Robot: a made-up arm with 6 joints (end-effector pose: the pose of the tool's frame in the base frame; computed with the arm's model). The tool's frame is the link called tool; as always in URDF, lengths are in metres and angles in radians.
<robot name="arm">
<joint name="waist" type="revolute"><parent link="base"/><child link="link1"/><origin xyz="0 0 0.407" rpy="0 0 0"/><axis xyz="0 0 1"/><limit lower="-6.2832" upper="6.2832" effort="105" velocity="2.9"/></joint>
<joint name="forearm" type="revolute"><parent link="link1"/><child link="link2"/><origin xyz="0 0 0" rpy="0 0 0"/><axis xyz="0 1 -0.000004"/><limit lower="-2.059" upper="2.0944" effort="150" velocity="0.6"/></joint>
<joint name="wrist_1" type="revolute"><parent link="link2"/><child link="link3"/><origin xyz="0.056 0 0.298" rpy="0 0 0"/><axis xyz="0 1 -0.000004"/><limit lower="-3.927" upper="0.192" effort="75" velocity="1.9"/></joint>
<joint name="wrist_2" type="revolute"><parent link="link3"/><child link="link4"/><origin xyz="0.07 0 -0.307" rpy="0 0 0"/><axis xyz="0 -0.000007 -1"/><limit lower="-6.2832" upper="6.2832" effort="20" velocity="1.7"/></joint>
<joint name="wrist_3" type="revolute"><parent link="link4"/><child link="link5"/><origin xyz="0 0 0" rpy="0 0 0"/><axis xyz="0 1 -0.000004"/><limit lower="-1.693" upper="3.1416" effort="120" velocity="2.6"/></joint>
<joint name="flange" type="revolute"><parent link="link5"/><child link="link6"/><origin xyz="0.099 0 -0.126" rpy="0 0 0"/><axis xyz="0 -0.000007 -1"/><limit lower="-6.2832" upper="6.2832" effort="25" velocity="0.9"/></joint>
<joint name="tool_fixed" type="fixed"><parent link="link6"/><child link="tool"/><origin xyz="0 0 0" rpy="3.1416 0 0"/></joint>
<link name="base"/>
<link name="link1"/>
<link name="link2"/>
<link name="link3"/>
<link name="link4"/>
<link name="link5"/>
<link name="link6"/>
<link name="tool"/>
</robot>
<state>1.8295 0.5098 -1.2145 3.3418 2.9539 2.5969</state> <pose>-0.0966 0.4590 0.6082 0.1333 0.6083 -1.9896</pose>
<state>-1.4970 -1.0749 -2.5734 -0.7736 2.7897 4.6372</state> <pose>-0.1186 0.3116 0.8063 2.2101 -0.7956 0.0736</pose>
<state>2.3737 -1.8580 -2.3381 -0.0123 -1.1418 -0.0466</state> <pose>0.4644 -0.4511 0.3129 0.7898 2.0921 -0.4670</pose>
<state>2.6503 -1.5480 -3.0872 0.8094 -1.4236 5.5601</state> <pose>0.5204 -0.1642 0.3218 -0.2430 2.4019 0.6988</pose>
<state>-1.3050 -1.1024 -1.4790 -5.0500 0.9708 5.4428</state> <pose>0.0327 0.0525 1.0098 1.5747 -0.0421 2.1233</pose>
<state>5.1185 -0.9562 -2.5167 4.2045 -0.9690 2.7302</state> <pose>0.0097 0.3311 0.9077 0.9685 0.4944 2.2964</pose>
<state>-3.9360 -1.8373 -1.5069 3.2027 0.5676 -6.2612</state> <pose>0.3141 -0.3212 0.8285 0.9111 -0.3782 2.2839</pose>
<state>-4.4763 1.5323 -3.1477 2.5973 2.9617 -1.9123</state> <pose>-0.1757 0.4646 0.5439 1.4671 -0.0463 0.2840</pose>
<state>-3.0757 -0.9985 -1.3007 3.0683 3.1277 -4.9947</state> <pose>0.1976 0.0056 0.8641 -1.9530 1.4790 -0.8459</pose>
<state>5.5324 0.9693 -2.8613 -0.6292 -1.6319 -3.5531</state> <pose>0.3515 -0.2316 0.7510 -0.7253 -0.2751 -1.1896</pose>
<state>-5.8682 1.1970 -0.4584 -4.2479 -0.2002 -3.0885</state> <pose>0.0739 -0.0867 0.1496 -1.9997 -1.9370 1.2414</pose>
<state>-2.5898 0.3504 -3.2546 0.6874 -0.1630 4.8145</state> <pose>-0.1208 0.0136 1.1092 -0.0120 -0.1513 -0.2413</pose>
